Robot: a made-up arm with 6 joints. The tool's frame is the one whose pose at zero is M. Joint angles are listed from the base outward.
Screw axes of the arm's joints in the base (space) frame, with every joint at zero. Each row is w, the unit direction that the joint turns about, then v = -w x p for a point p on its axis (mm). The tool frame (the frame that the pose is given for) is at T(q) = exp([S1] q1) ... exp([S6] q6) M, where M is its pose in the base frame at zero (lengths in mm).
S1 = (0, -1, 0, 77, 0, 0)
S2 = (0, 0, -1, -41, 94, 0)
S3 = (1, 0, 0, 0, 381, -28)
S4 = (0, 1, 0, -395, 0, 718)
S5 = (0, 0, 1, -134, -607, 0)
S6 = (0, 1, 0, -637, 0, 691)
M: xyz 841 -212 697 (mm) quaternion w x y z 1 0 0 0
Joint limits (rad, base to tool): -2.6..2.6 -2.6..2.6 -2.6..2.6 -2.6..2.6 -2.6..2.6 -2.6..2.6
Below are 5 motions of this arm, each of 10 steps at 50 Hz.
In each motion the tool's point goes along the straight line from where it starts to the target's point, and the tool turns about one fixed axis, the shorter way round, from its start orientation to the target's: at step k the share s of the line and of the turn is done. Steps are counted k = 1, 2, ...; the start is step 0. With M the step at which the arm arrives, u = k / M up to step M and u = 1 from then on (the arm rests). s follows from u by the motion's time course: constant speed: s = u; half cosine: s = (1 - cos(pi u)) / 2; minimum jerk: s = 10 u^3 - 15 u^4 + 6 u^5.
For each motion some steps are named. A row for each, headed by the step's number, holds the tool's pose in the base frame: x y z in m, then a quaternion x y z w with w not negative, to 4 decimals.
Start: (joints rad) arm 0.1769 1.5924 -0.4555 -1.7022 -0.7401 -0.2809
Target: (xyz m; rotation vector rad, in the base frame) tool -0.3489 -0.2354 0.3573 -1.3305 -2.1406 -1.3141
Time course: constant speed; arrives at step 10
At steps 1, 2, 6, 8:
1: -0.3395 -0.2377 0.4429 -0.4651 -0.6893 -0.4961 0.2498
2: -0.3406 -0.2374 0.4334 -0.4652 -0.6960 -0.4921 0.2387
6: -0.3447 -0.2364 0.3954 -0.4647 -0.7214 -0.4753 0.1942
8: -0.3468 -0.2359 0.3763 -0.4640 -0.7333 -0.4664 0.1717

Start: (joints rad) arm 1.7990 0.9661 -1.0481 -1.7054 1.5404 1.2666
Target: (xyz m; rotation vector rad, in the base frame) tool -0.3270 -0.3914 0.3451 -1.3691 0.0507 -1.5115
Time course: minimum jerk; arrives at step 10
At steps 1, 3, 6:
1: -0.3457 -0.3955 0.3688 -0.5500 -0.0100 -0.7013 0.4535
3: -0.3428 -0.3949 0.3651 -0.5538 -0.0052 -0.6909 0.4647
6: -0.3330 -0.3927 0.3527 -0.5656 0.0112 -0.6545 0.5016

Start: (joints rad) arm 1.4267 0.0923 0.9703 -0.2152 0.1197 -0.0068
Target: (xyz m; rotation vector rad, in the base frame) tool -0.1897 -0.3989 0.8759 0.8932 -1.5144 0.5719
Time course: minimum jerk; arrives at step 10
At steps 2, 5, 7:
2: -0.2096 -0.4299 0.8562 0.3679 -0.6845 0.2641 0.5712
5: -0.2003 -0.4153 0.8655 0.3764 -0.6704 0.2561 0.5860
7: -0.1931 -0.4043 0.8725 0.3827 -0.6593 0.2499 0.5970

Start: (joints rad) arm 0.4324 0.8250 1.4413 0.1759 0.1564 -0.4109
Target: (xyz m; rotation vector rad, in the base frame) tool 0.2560 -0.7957 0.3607 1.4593 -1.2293 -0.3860
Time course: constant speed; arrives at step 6
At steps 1, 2, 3, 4, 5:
1: 0.2509 -0.7947 0.3511 0.6140 -0.5259 -0.1809 0.5600
2: 0.2519 -0.7949 0.3531 0.6152 -0.5252 -0.1775 0.5605
3: 0.2529 -0.7951 0.3550 0.6164 -0.5244 -0.1741 0.5611
4: 0.2539 -0.7953 0.3569 0.6175 -0.5236 -0.1707 0.5616
5: 0.2550 -0.7955 0.3588 0.6186 -0.5229 -0.1673 0.5620

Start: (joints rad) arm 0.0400 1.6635 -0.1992 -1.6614 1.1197 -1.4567
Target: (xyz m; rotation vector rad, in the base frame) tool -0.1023 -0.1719 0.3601 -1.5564 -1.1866 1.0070
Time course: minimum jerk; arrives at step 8
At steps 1, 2, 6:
1: -0.1153 -0.1714 0.3642 -0.6294 -0.5005 0.3952 0.4441
2: -0.1141 -0.1715 0.3638 -0.6295 -0.4988 0.3963 0.4449
6: -0.1037 -0.1719 0.3605 -0.6303 -0.4827 0.4065 0.4522

